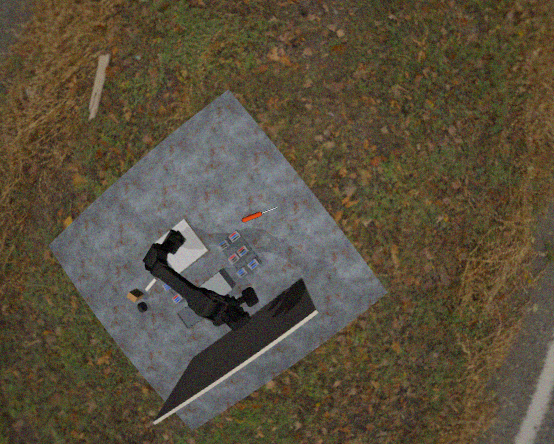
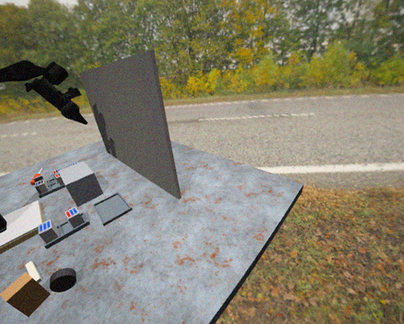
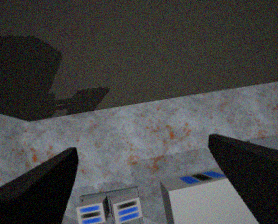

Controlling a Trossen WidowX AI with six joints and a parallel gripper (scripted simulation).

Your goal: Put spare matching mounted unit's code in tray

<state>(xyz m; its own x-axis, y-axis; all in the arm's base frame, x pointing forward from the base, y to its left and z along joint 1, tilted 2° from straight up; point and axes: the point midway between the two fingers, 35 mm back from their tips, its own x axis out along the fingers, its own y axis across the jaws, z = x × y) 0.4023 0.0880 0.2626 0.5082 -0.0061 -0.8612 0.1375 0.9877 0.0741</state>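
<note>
Now: the grey spare block 21 cm below my gripper tip, 11 cm to the left of it and 9 cm behind it. From my gripper tip the other things lie so: grey mounted unit: 20 cm below, 13 cm behind, 9 cm to the right; upright panel: 12 cm to the right, 10 cm ahead, 3 cm below; flat grey tray: 30 cm to the right, 25 cm below, 10 cm behind.
</note>
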